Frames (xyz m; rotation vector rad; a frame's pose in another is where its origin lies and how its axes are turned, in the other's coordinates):
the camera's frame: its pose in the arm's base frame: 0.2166 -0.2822 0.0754 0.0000 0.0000 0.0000
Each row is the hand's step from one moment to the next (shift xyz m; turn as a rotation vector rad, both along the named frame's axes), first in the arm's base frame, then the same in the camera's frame.
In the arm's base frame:
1: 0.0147 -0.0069 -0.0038 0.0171 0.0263 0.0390
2: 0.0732 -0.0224 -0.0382 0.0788 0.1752 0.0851
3: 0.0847 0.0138 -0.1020 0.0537 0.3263 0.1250
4: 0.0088 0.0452 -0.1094 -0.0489 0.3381 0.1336
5: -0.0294 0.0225 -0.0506 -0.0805 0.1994 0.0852
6: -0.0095 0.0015 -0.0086 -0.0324 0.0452 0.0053
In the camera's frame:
1: 0.0147 -0.0069 -0.0038 0.0171 0.0263 0.0390
2: 0.0732 -0.0224 -0.0382 0.0788 0.1752 0.0851
3: 0.0847 0.0138 -0.1020 0.0537 0.3263 0.1250
4: 0.0088 0.0452 -0.1094 -0.0489 0.3381 0.1336
5: -0.0294 0.0225 -0.0506 -0.0805 0.1994 0.0852
6: -0.0095 0.0015 -0.0086 -0.0324 0.0452 0.0053

